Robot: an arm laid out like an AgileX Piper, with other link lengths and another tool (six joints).
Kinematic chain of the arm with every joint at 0, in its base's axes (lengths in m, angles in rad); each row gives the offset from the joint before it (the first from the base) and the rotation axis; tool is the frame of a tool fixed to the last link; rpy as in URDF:
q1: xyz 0 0 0.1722 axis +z
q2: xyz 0 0 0 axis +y
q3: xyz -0.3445 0 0.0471 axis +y
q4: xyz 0.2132 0 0.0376 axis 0.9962 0 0.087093
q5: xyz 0 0 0 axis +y
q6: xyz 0.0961 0 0.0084 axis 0.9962 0 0.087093
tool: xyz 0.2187 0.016 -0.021 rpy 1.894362 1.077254 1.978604
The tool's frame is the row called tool.
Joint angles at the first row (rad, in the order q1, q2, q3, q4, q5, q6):
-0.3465 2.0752 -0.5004 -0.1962 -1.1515 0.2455
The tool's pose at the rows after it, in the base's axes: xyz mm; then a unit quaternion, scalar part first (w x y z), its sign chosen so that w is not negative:
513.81 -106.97 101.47 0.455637 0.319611 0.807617 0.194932
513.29 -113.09 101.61 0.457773 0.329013 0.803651 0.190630
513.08 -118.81 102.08 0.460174 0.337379 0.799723 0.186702
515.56 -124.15 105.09 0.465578 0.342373 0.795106 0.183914
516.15 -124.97 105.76 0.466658 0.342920 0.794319 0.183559
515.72 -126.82 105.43 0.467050 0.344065 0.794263 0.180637
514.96 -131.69 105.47 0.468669 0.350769 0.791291 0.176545
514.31 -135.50 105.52 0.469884 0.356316 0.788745 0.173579
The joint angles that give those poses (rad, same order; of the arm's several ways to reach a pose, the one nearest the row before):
-0.3465 2.0752 -0.5022 -0.1818 -1.1515 0.2455
-0.3465 2.0752 -0.5021 -0.1593 -1.1515 0.2455
-0.3465 2.0753 -0.5033 -0.1387 -1.1515 0.2455
-0.3465 2.0752 -0.5125 -0.1229 -1.1515 0.2455
-0.3465 2.0752 -0.5146 -0.1207 -1.1515 0.2455
-0.3465 2.0752 -0.5146 -0.1144 -1.1506 0.2405
-0.3465 2.0752 -0.5146 -0.0966 -1.1506 0.2385
-0.3465 2.0752 -0.5146 -0.0825 -1.1506 0.2377

